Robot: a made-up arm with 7 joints.
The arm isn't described. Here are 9 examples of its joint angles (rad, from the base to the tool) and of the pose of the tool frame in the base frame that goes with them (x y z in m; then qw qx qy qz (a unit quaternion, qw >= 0)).
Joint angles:
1: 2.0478 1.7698 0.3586 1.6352 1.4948 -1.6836 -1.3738
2: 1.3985 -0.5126 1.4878 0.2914 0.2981 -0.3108 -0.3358
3: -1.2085 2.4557 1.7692 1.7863 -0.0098 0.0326 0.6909
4: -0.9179 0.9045 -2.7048 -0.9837 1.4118 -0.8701 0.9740
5: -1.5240 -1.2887 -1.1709 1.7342 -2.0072 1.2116 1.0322
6: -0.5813 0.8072 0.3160 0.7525 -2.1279 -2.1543 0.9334
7: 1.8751 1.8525 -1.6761 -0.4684 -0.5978 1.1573 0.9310
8: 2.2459 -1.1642 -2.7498 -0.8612 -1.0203 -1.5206 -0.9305
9: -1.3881 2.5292 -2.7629 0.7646 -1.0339 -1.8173 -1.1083
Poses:
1: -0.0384 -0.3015 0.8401 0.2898 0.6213 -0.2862 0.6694
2: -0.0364 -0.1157 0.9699 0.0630 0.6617 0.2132 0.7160
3: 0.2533 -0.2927 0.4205 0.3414 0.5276 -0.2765 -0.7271
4: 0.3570 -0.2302 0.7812 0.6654 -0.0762 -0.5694 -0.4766
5: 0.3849 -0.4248 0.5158 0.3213 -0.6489 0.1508 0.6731
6: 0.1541 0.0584 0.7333 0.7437 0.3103 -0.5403 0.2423
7: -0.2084 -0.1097 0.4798 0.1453 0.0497 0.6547 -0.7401
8: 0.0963 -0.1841 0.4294 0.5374 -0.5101 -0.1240 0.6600
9: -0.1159 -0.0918 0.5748 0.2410 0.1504 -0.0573 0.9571
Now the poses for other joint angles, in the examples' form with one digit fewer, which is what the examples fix.
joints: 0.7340 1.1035 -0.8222 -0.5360 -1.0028 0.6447 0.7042
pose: -0.036 0.111 0.459 0.256 0.450 0.686 -0.512
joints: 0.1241 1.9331 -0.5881 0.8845 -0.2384 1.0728 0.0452
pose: -0.072 -0.153 0.226 0.174 -0.480 0.082 0.856
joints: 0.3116 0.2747 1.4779 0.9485 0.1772 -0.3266 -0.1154
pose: 0.231 -0.011 0.906 0.486 0.721 -0.210 0.447
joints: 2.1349 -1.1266 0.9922 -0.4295 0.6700 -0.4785 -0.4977
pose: 0.151 -0.271 0.998 0.474 -0.488 -0.590 -0.435
